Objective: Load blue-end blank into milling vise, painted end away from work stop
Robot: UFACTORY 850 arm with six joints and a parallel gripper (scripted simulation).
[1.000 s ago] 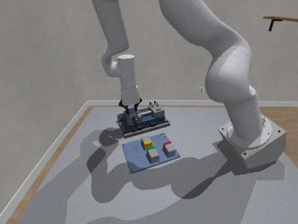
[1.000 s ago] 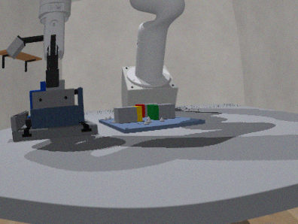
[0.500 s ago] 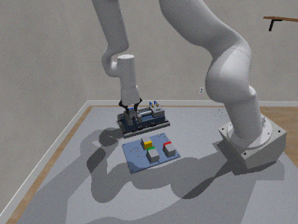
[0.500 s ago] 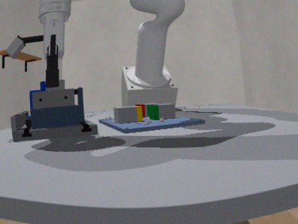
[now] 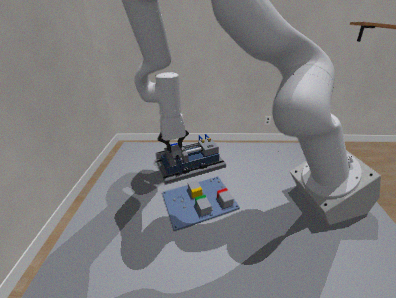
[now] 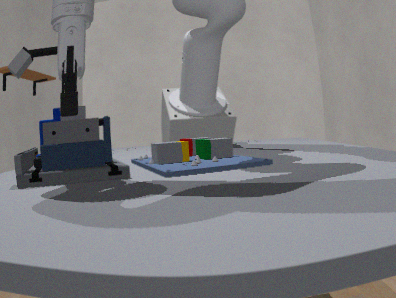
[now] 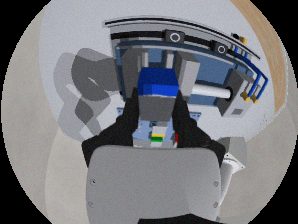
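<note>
Right now my hand is 8 cm above the milling vise, 6 cm past it and 3 cm to the left of it. Also, from my hand: green-ended blank: 24 cm to the left, 14 cm behind, 10 cm below; yellow-ended blank: 16 cm to the left, 11 cm behind, 10 cm below; plate: 20 cm to the left, 13 cm behind, 12 cm below.
</note>
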